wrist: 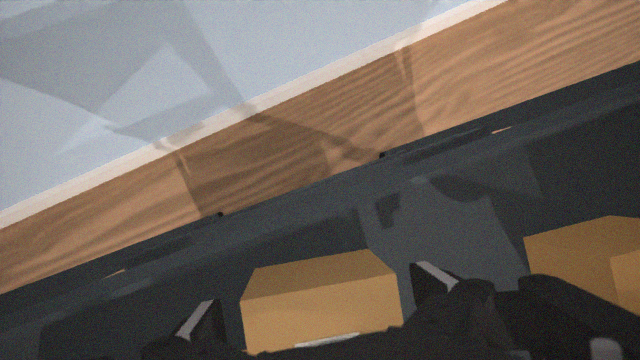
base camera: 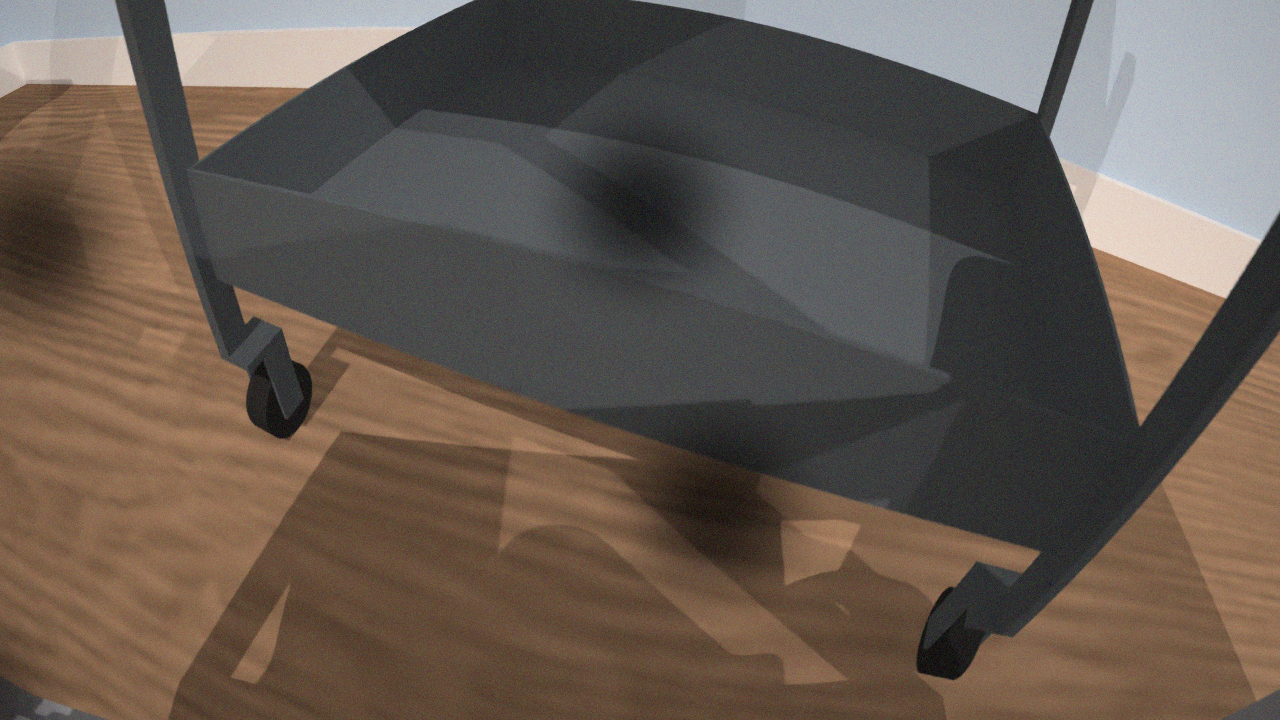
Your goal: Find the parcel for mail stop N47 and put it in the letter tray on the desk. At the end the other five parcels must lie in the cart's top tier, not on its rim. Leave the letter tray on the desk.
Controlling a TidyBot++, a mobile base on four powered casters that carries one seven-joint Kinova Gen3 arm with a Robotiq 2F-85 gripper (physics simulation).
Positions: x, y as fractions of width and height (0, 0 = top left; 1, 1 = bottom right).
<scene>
In view: my gripper (wrist: 0.50, 0.84) and a cart (base camera: 0.61, 0.35).
The cart is seen too in the wrist view (wrist: 0.72, 0.55).
</scene>
